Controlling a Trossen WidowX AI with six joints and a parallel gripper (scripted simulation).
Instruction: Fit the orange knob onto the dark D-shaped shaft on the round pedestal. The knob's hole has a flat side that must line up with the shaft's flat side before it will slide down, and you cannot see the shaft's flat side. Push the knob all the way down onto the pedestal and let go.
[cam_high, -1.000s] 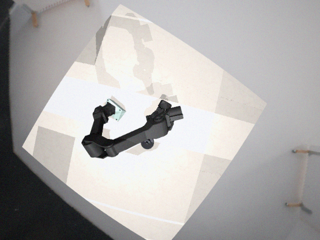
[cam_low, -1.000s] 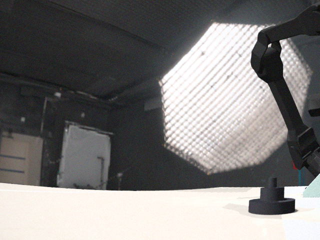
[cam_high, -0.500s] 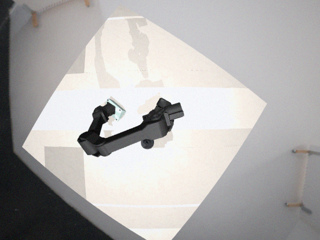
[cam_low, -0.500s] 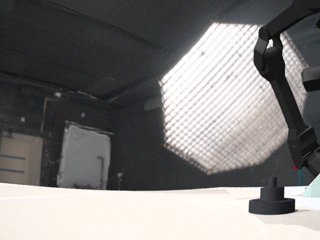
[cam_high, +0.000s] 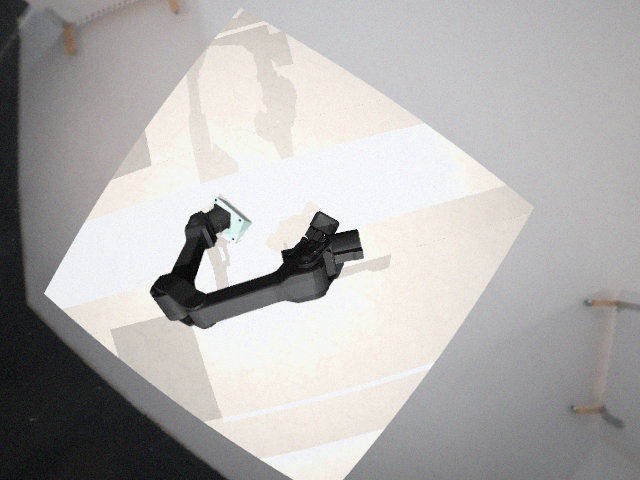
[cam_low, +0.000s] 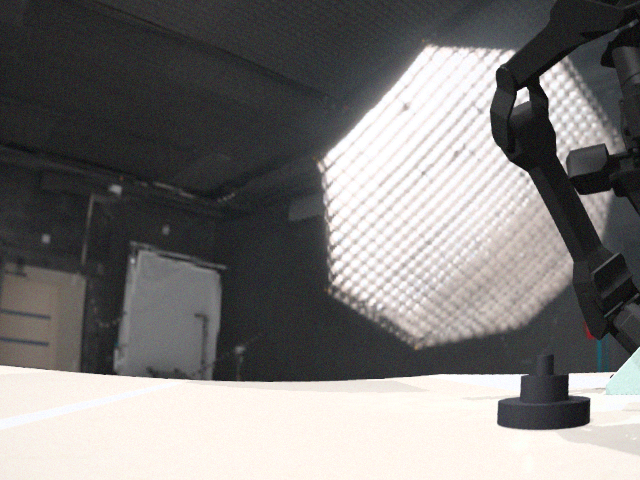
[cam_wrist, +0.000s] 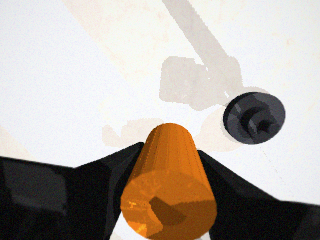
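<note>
Right now the round pedestal is 2 cm ahead of my gripper tip, 13 cm to the right of it and 11 cm below it. From my gripper tip the other things lie so: orange knob 2 cm above.
</note>
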